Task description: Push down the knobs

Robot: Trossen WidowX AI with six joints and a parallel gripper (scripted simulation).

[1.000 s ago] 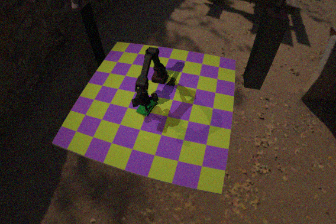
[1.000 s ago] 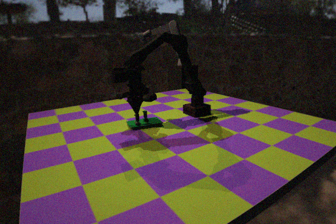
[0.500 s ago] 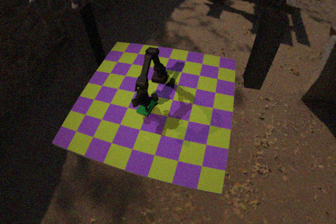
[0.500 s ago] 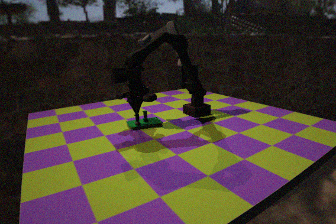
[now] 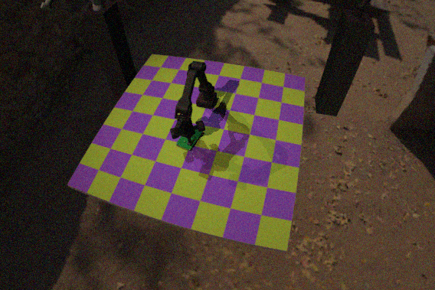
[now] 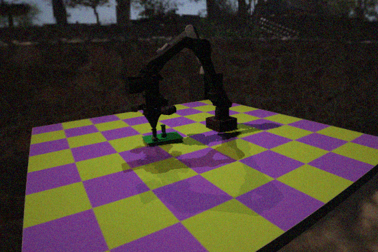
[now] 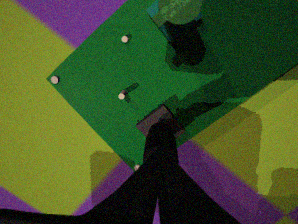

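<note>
The dark knob lies 1 cm below my gripper tip. Also, from my gripper tip: green knob: 6 cm behind, 4 cm to the right, 2 cm below.
</note>
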